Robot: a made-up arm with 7 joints. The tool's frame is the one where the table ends. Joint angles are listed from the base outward.
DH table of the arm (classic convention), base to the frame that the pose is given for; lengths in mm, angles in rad. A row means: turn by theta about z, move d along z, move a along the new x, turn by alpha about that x. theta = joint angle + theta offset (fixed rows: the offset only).
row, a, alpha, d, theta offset
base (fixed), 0, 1.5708, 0, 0
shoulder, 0, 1.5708, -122, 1.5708
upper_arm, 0, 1.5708, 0, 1.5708
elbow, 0, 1.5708, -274, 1.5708
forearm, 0, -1.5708, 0, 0
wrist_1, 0, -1.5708, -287, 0
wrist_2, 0, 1.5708, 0, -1.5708
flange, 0, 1.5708, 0, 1.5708
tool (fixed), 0, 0, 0, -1.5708
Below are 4 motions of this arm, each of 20 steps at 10 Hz.
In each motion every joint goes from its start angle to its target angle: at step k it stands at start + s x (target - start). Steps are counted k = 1, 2, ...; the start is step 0. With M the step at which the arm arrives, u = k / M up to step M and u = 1 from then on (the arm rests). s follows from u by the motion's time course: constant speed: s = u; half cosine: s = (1 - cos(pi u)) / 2; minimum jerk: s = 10 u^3 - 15 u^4 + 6 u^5.
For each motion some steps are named. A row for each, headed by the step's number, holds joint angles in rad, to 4 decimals.
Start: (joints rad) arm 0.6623 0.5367 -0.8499 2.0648 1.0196 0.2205 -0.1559
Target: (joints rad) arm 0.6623 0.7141 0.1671 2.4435 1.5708 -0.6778 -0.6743
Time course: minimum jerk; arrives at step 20
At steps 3, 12, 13, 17, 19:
3: 0.6623 0.5414 -0.8228 2.0749 1.0343 0.1966 -0.1697
12: 0.6623 0.6578 -0.1557 2.3233 1.3958 -0.3926 -0.5097
13: 0.6623 0.6724 -0.0721 2.3544 1.4412 -0.4665 -0.5524
17: 0.6623 0.7094 0.1400 2.4334 1.5561 -0.6539 -0.6605
19: 0.6623 0.7139 0.1659 2.4431 1.5702 -0.6768 -0.6737

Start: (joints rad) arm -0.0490 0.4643 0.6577 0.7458 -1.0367 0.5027 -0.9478
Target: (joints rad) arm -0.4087 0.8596 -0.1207 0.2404 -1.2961 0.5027 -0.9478
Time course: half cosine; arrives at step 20
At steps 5, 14, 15, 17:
5: -0.1017 0.5222 0.5437 0.6718 -1.0747 0.5027 -0.9478
14: -0.3346 0.7781 0.0397 0.3446 -1.2426 0.5027 -0.9478
15: -0.3560 0.8017 -0.0067 0.3144 -1.2581 0.5027 -0.9478
17: -0.3891 0.8381 -0.0783 0.2679 -1.2820 0.5027 -0.9478

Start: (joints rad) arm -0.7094 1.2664 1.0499 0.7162 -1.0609 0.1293 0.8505
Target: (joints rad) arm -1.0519 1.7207 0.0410 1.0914 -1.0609 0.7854 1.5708
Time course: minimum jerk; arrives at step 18
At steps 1, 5, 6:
1: -0.7099 1.2671 1.0483 0.7168 -1.0609 0.1303 0.8516
5: -0.7556 1.3277 0.9137 0.7668 -1.0609 0.2178 0.9477
6: -0.7813 1.3617 0.8382 0.7949 -1.0609 0.2670 1.0017

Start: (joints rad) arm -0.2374 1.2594 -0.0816 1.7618 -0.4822 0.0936 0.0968
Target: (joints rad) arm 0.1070 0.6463 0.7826 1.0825 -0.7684 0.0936 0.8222
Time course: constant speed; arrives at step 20
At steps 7, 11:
7: -0.1169 1.0448 0.2209 1.5240 -0.5824 0.0936 0.3507
11: -0.0480 0.9222 0.3937 1.3882 -0.6396 0.0936 0.4958

